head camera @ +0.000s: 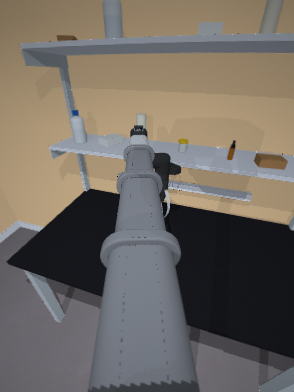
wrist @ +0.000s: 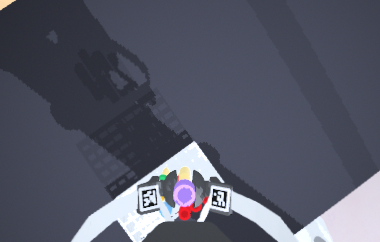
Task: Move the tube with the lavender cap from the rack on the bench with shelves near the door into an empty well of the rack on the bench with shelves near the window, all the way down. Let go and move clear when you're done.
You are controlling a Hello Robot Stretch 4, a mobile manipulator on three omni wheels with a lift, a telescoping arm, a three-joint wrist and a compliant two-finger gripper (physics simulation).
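Frame: origin at the robot's base, x left, y back, z up, level; centimetres.
Where they show: hand at its tool point: (wrist: 184, 186).
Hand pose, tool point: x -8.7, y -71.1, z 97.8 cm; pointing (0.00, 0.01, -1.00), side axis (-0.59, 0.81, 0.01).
Note:
After its pixels a point has its place.
The tube with the lavender cap (wrist: 184, 194) @(x -8.8, y -71.2, z 101.3 cm) is upright between the two fingertips in the wrist view, its cap larger than the other caps and above them. My gripper (wrist: 184, 193) @(x -8.7, y -71.1, z 97.8 cm) is shut on this tube. The white rack (wrist: 197, 154) @(x -11.0, y -69.3, z 76.4 cm) is beneath the gripper, with red caps (wrist: 184, 214) @(x -2.8, y -66.4, z 85.3 cm) and a green cap (wrist: 163, 177) @(x -5.4, y -72.5, z 85.2 cm) close around the fingers. The fingers hide much of the rack, and how far the tube's lower end is from its wells cannot be told. In the head view, the arm hides the rack and fingertips.
The black bench (head camera: 230, 260) @(x -47.2, y -65.9, z 73.4 cm) is below the arm. Its shelf (head camera: 210, 161) @(x -34.4, y -88.5, z 119.1 cm) holds a white bottle (head camera: 78, 129) @(x 34.1, y -116.0, z 127.2 cm), a yellow-lidded jar (head camera: 183, 145) @(x -23.4, y -100.7, z 122.9 cm), an amber bottle (head camera: 231, 151) @(x -44.4, y -90.4, z 123.4 cm) and a brown box (head camera: 270, 161) @(x -58.4, y -80.9, z 122.3 cm). An upper shelf (head camera: 165, 47) @(x -11.1, y -101.0, z 162.9 cm) runs above. Pale floor (wrist: 350, 210) @(x -34.4, y 31.3, z -2.8 cm) shows past the bench edge.

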